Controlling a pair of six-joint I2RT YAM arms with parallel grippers.
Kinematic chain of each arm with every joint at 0, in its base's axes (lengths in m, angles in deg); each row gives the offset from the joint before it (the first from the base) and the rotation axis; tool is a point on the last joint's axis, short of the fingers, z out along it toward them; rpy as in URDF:
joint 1: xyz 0 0 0.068 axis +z
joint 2: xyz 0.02 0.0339 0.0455 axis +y
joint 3: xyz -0.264 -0.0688 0 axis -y
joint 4: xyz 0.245 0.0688 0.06 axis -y
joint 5: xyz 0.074 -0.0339 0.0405 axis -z
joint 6: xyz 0.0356 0 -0.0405 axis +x
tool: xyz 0 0 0 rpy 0 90 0
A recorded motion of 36 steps. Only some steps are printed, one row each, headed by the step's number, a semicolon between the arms.
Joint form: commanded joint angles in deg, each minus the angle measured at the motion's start. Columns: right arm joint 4, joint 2, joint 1, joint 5, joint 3, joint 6; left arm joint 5, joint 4, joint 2, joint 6, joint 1, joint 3.
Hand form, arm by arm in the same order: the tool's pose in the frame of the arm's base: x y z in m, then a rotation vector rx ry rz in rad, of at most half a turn. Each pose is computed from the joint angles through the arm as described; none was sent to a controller.
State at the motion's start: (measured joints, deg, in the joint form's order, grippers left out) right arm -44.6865 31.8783 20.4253 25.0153 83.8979 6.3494; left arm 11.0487 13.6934 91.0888 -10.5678 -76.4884 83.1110
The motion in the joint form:
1: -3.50 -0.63 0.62 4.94 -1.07 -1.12; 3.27 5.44 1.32 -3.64 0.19 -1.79
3: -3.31 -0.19 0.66 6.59 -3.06 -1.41; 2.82 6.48 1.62 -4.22 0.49 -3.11
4: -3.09 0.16 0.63 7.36 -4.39 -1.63; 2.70 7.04 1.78 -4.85 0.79 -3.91
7: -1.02 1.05 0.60 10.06 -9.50 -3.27; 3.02 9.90 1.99 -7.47 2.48 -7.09
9: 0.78 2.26 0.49 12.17 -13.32 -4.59; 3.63 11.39 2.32 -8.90 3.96 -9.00
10: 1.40 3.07 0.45 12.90 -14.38 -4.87; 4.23 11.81 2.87 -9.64 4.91 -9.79
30: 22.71 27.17 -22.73 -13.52 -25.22 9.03; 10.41 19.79 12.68 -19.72 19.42 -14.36
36: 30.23 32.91 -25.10 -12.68 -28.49 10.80; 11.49 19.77 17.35 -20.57 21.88 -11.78
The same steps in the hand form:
1: 0.0103 -0.0151 0.4859 0.2099 1.5050 -0.0283; 0.0839 -0.3815 0.4042 1.0201 1.2475 -1.4452
3: 0.0203 -0.0122 0.4788 0.2172 1.5388 -0.0687; 0.0866 -0.3827 0.3959 1.0095 1.2693 -1.4405
4: 0.0271 -0.0100 0.4741 0.2176 1.5610 -0.0926; 0.0889 -0.3831 0.3909 1.0015 1.2861 -1.4412
7: 0.0494 -0.0029 0.4566 0.2100 1.6208 -0.1806; 0.1002 -0.3810 0.3750 0.9636 1.3331 -1.4541
9: 0.0679 0.0029 0.4421 0.2010 1.6687 -0.2536; 0.1099 -0.3791 0.3636 0.9443 1.3668 -1.4561
10: 0.0753 0.0053 0.4377 0.1990 1.6866 -0.2779; 0.1164 -0.3792 0.3559 0.9394 1.3931 -1.4550
30: 0.2298 -0.0164 0.3569 0.4294 1.9051 -0.0462; 0.2201 -0.3638 0.2756 0.7308 1.6537 -1.4391
36: 0.2571 -0.0287 0.3277 0.5097 1.9105 -0.0723; 0.2447 -0.3680 0.2572 0.7009 1.7067 -1.4227

